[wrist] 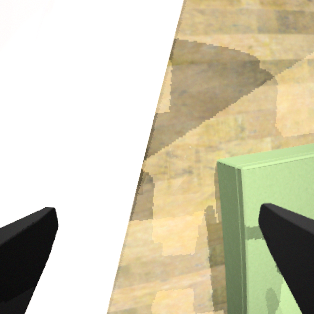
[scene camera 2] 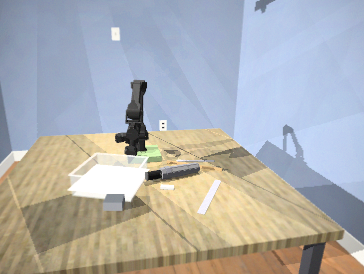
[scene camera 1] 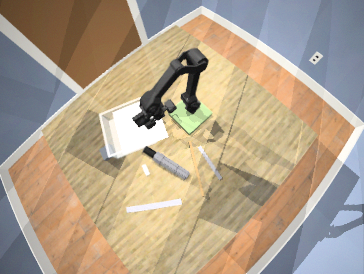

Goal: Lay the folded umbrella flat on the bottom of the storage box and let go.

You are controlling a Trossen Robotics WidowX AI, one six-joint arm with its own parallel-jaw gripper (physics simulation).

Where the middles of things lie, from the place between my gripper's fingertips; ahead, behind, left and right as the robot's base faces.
Labels:
Now: the storage box [scene camera 2: 103, 173] 170 mm ahead of my hand and 110 mm to the right of it.

